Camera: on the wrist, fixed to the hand. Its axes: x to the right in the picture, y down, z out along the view.
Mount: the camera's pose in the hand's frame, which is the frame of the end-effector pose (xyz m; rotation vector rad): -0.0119 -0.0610 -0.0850 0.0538 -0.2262 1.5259
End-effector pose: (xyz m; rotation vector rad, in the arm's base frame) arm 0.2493 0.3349 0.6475 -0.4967 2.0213 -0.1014
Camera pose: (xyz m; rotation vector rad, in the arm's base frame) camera 0.1993 0.2722 0.7157 1.0677 1.6813 0.7764
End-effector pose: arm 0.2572 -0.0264 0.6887 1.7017 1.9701 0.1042
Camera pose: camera 0.1662 -0.0264 0.7418 2.6640 0.1719 0.3541
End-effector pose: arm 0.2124 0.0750 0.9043 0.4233 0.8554 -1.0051
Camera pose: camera 0.1202 0.1080 0.8655 0.7909 0.1201 0.3487
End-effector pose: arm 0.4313 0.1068 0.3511 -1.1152 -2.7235 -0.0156
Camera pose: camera 0.4123 0.0477 0.4362 2.8192 1.2805 -0.3917
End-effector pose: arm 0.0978 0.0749 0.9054 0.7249 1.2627 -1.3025
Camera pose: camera 0.0201 0.1457 0.9115 1.1604 0.2149 -0.1158
